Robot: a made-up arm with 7 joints. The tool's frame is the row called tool.
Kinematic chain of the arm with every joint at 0, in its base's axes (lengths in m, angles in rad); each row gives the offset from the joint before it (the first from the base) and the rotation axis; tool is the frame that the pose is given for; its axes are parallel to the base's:
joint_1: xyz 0 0 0.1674 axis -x
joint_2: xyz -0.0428 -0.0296 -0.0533 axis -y
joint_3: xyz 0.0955 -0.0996 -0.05 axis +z
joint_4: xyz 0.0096 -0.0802 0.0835 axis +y
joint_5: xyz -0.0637 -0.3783 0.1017 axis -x
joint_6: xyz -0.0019 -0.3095 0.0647 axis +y
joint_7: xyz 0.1 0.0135 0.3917 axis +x
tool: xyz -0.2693 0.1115 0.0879
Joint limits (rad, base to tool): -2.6..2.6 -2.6..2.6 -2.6..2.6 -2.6..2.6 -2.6..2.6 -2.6..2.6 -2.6..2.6
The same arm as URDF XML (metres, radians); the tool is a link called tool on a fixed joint. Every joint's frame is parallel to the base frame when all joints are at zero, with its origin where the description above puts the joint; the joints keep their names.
<robot name="arm">
<joint name="tool_fixed" type="fixed"><parent link="link7"/><child link="tool"/><origin xyz="-0.2693 0.1115 0.0879"/></joint>
<joint name="joint_7" type="revolute"><parent link="link6"/><child link="link7"/><origin xyz="0.1 0.0135 0.3917"/><axis xyz="1 0 0"/><limit lower="-2.6" upper="2.6"/></joint>
<joint name="joint_6" type="revolute"><parent link="link5"/><child link="link6"/><origin xyz="-0.0019 -0.3095 0.0647"/><axis xyz="0 1 0"/><limit lower="-2.6" upper="2.6"/></joint>
<joint name="joint_5" type="revolute"><parent link="link4"/><child link="link5"/><origin xyz="-0.0637 -0.3783 0.1017"/><axis xyz="-1 0 0"/><limit lower="-2.6" upper="2.6"/></joint>
<joint name="joint_4" type="revolute"><parent link="link3"/><child link="link4"/><origin xyz="0.0096 -0.0802 0.0835"/><axis xyz="0 1 0"/><limit lower="-2.6" upper="2.6"/></joint>
<joint name="joint_3" type="revolute"><parent link="link2"/><child link="link3"/><origin xyz="0.0955 -0.0996 -0.05"/><axis xyz="0 0 1"/><limit lower="-2.6" upper="2.6"/></joint>
<joint name="joint_2" type="revolute"><parent link="link1"/><child link="link2"/><origin xyz="-0.0428 -0.0296 -0.0533"/><axis xyz="0 -1 0"/><limit lower="-2.6" upper="2.6"/></joint>
<joint name="joint_1" type="revolute"><parent link="base"/><child link="link1"/><origin xyz="0 0 0.1674"/><axis xyz="-1 0 0"/><limit lower="-2.6" upper="2.6"/></joint>
<link name="base"/>
<link name="link1"/>
<link name="link2"/>
<link name="link3"/>
<link name="link4"/>
<link name="link5"/>
<link name="link6"/>
<link name="link7"/>
<link name="tool"/>
</robot>

